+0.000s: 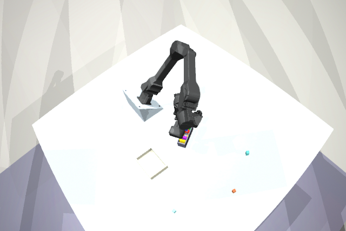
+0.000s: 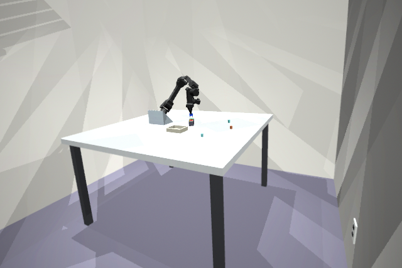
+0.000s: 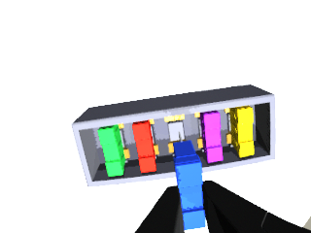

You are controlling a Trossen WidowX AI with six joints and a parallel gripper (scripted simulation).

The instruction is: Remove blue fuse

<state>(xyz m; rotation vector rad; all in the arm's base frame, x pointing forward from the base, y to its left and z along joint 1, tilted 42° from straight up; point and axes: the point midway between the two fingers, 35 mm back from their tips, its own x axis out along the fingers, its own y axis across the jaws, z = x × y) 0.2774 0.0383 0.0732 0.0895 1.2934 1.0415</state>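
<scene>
Right now my gripper tip is 22 cm to the left of the beige tray, 9 cm above it and 3 cm short of it. The rest, counted from my gripper tip: blue fuse: 1 cm below.
</scene>
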